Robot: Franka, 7 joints.
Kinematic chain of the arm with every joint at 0, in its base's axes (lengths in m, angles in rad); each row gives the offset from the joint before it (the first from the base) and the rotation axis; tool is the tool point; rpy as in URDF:
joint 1: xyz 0 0 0.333 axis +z
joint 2: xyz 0 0 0 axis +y
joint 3: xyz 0 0 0.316 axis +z
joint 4: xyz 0.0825 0 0 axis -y
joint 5: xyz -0.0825 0 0.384 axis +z
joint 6: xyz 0 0 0 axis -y
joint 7: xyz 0.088 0 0 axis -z
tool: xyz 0 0 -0.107 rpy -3.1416 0 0
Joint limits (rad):
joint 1: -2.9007..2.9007
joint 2: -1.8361..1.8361
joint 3: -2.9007..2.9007
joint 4: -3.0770..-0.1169
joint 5: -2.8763..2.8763
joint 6: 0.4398..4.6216
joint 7: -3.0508..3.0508
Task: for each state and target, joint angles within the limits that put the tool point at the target. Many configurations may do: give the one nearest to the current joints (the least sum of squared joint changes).
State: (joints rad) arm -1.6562 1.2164 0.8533 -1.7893 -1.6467 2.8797 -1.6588
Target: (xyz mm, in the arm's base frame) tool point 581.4 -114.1 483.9
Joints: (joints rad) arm -1.5155 1.0035 1.5121 -1.9435 -1.6788 3.0942 -1.6588
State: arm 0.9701 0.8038 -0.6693 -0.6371 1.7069 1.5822 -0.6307
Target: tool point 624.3 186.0 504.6
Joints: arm 0.7362 0.5740 -0.8884 -1.3430 1.3716 1.0819 -0.6307
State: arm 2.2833 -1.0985 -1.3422 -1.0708 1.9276 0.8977 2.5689
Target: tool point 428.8 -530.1 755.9
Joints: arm 1.9271 -1.2177 -1.2842 -0.7003 2.1285 1.3504 2.5689
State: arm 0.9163 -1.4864 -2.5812 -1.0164 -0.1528 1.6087 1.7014
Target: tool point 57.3 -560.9 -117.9
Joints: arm 1.1055 -1.6214 -2.4974 -1.1366 -0.1335 1.6073 1.7014
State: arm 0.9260 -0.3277 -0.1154 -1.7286 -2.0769 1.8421 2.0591
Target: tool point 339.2 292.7 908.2
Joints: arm 0.9587 -0.2803 -0.0753 -1.5808 -2.1075 1.8685 2.0591
